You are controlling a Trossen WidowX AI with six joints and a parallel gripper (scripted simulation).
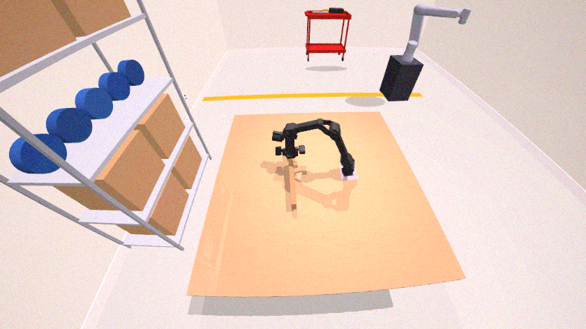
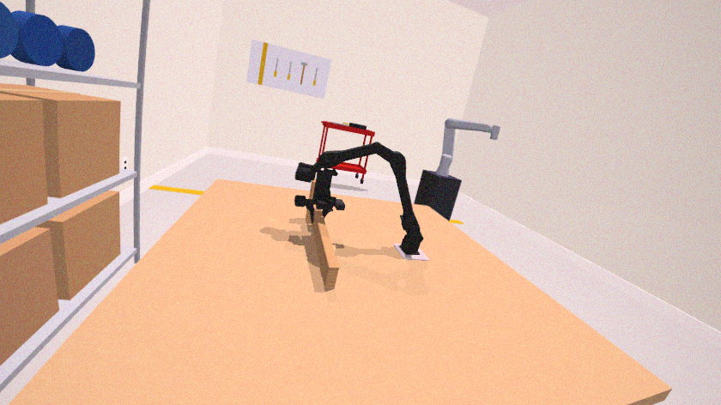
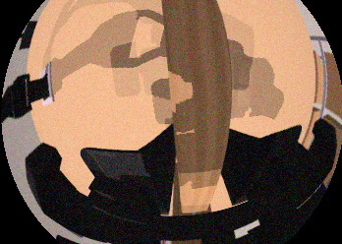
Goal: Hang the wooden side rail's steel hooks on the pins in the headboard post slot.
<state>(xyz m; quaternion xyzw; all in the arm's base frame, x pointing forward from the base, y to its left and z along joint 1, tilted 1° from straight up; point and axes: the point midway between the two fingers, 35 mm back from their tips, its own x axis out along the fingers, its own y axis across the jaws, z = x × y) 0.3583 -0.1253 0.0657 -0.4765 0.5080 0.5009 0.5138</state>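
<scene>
Right now my gripper tip is 12 cm to the left of the wooden headboard post, 4 cm below it and 1 cm past it.
</scene>
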